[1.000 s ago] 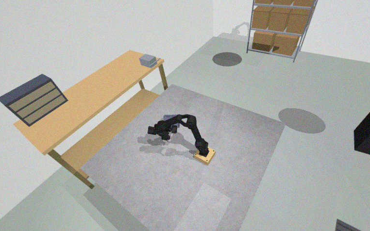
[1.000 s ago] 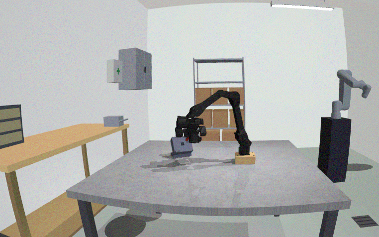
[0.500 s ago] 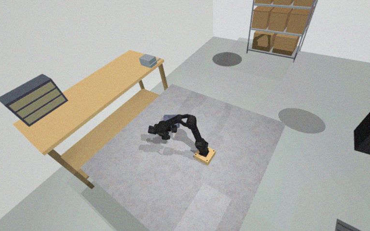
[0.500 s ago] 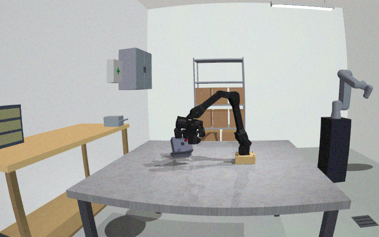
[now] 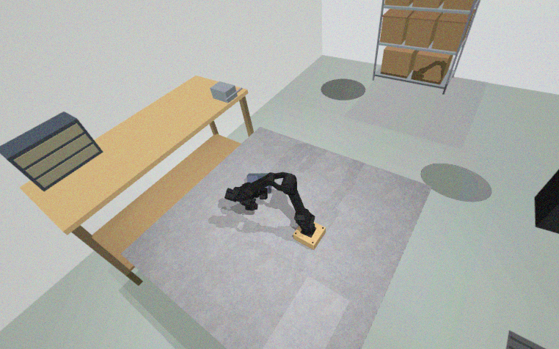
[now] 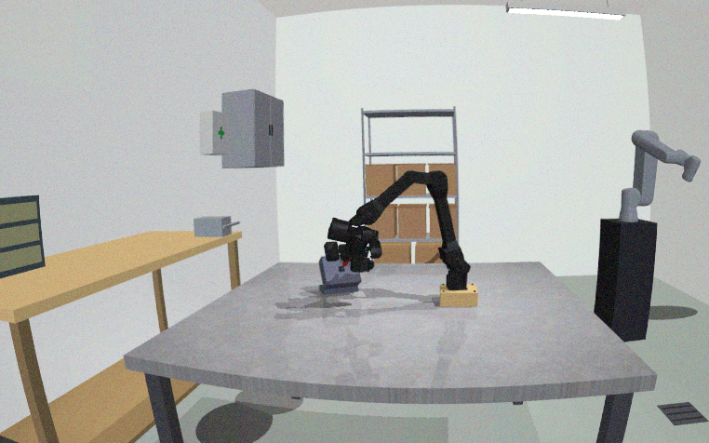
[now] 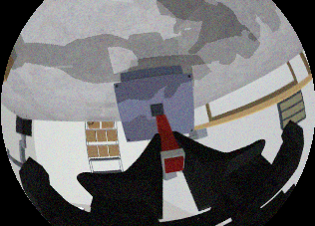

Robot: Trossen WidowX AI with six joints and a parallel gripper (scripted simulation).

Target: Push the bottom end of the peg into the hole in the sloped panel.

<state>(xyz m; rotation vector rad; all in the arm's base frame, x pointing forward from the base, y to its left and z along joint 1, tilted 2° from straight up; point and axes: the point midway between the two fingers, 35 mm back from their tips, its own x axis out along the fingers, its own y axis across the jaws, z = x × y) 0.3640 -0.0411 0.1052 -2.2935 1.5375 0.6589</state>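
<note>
The sloped panel lies 90 mm to the right of my gripper tip, 60 mm below it and 40 mm ahead of it. The rest, counted from my gripper tip: red peg: 10 mm to the left, 10 mm behind, 10 mm above.
</note>
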